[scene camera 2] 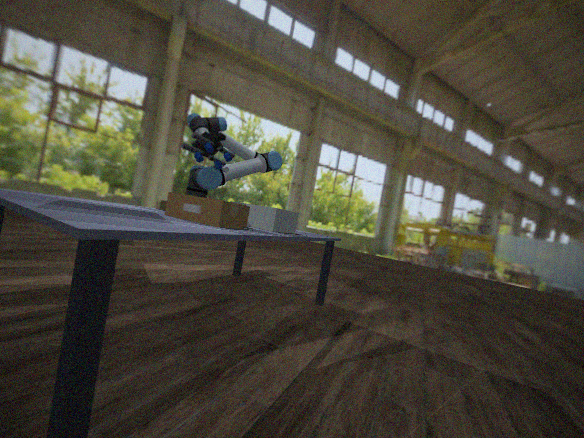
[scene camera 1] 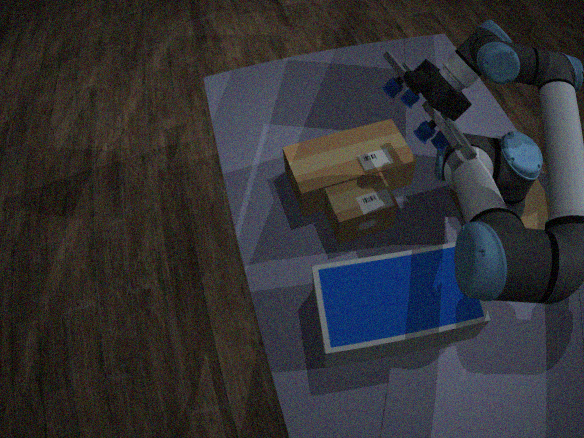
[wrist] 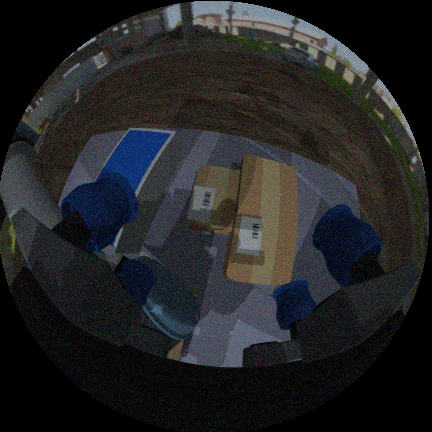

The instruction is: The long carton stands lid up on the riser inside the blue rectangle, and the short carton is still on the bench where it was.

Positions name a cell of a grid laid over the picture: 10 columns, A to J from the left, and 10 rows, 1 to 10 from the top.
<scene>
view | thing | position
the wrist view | my suction head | C5
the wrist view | long carton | G6
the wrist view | short carton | E5
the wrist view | riser with blue rectangle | D4
</scene>
